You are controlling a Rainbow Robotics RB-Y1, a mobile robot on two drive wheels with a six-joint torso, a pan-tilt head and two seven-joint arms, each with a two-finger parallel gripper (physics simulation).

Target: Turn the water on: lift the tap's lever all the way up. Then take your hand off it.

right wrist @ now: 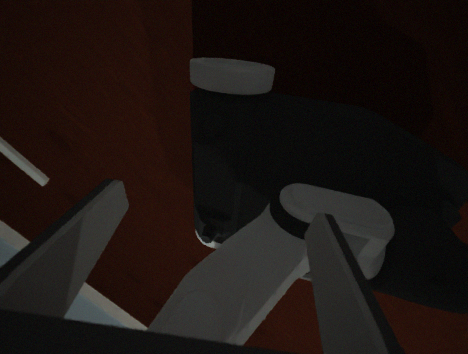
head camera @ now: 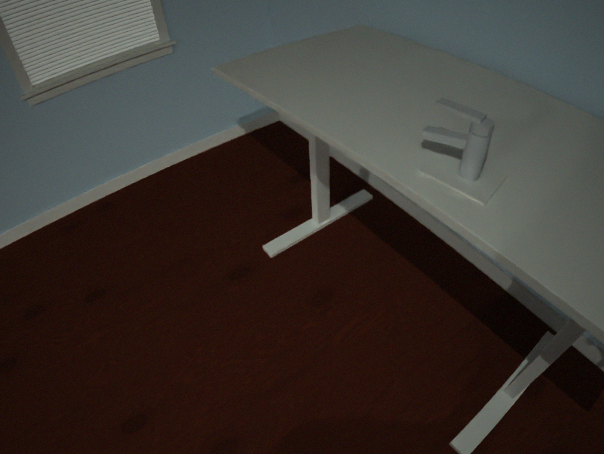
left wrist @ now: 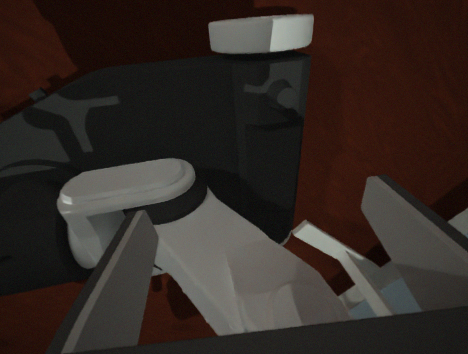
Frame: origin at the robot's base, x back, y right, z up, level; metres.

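Where they show: left gripper, fingertip midpoint: (left wrist: 255, 208); right gripper, fingertip midpoint: (right wrist: 218, 208).
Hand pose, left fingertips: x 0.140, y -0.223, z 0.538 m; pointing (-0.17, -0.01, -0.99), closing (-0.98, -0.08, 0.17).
Observation:
Things, the pixels of their top centre, and the offset from my left fingertips. "*": a spot on its surface instead. Level surfaces: height alone.
- grey tap, surface spot: (head camera: 474, 155) * dx -0.664, dy +0.450, dz +0.484 m
- thin square plate, surface spot: (head camera: 481, 193) * dx -0.625, dy +0.473, dz +0.419 m
- spout, top centre: (head camera: 448, 128) dx -0.729, dy +0.402, dz +0.504 m
- white table, surface height: dz +0.413 m
- left leg, surface spot: (head camera: 320, 185) * dx -1.434, dy +0.039, dz -0.254 m
- right leg, surface spot: (head camera: 542, 357) * dx -0.558, dy +0.870, dz -0.186 m
The grey tap (head camera: 474, 155) stands upright on a thin square plate (head camera: 481, 193) on the white table, right of centre in the head view. Its flat lever (head camera: 460, 110) sits on top of the body and points the same way as the spout (head camera: 444, 136) below it, with a gap between them. How far the lever is raised is hard to tell. My left gripper (left wrist: 255, 208) is open with no object between its fingers. My right gripper (right wrist: 218, 208) is open and empty too. Neither gripper shows in the head view, and the tap shows in neither wrist view.
The white table (head camera: 345, 85) has its long front edge facing me, with a left leg (head camera: 320, 185) and a right leg (head camera: 542, 357) on floor bars. Blue walls stand behind and at the left, with a blind-covered window (head camera: 90, 35). My dark wheeled base (left wrist: 165, 115) (right wrist: 300, 145) shows in both wrist views.

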